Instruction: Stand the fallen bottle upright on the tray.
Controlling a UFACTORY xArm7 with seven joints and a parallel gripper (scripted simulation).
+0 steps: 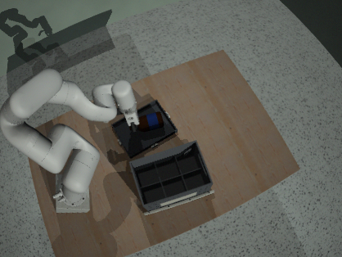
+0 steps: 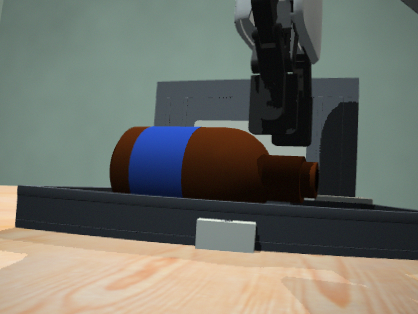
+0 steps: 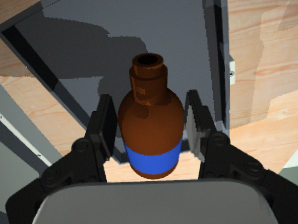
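Right now the bottle is 5 cm ahead of my hand, 2 cm to the right of it and 4 cm below it. Also, from my hand: dark crate: 3 cm behind, 30 cm to the right; tray: 3 cm ahead, 2 cm to the right, 7 cm below.
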